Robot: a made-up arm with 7 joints.
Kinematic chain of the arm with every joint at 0, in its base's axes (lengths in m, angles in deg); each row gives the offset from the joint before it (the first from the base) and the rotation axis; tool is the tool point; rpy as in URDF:
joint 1: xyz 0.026 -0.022 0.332 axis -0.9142 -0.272 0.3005
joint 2: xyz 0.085 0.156 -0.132 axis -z
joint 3: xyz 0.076 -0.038 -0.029 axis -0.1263 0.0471 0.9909
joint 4: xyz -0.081 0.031 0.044 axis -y
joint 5: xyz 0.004 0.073 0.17 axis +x
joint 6: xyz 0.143 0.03 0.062 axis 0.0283 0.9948 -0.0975
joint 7: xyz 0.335 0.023 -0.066 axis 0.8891 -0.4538 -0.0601
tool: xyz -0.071 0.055 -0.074 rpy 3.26 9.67 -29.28
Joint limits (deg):
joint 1: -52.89..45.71
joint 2: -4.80..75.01
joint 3: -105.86..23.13
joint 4: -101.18..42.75
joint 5: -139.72..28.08
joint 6: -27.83..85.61
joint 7: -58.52..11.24
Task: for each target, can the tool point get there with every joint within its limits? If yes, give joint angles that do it. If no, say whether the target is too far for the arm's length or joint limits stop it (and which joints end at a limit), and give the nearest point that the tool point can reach.
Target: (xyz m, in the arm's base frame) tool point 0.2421 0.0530 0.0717
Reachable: yes | joints -6.09 42.59 -76.18 -40.11 -26.61 64.33 -0.45
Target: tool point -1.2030 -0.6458 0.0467
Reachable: no: too far | nearest point -0.3225 -0.2307 0.1661 | short by 0.981 m
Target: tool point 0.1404 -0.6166 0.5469
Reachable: no: joint limits stop it (at a limit: joint 1, joint 6, joint 7) | nearest point 0.1349 -0.4510 0.4461 | short by 0.194 m
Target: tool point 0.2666 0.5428 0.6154
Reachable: no: joint limits stop it (at a limit: joint 2, joint 3, joint 6, joint 7) | nearest point 0.2556 0.4692 0.5673 | short by 0.089 m
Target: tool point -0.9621 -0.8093 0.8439
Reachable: no: too far | nearest point -0.2497 -0.2764 0.4224 | short by 0.984 m
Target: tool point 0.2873 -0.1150 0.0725
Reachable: yes | joints 32.57 56.23 12.66 -37.02 -38.07 34.74 -15.57
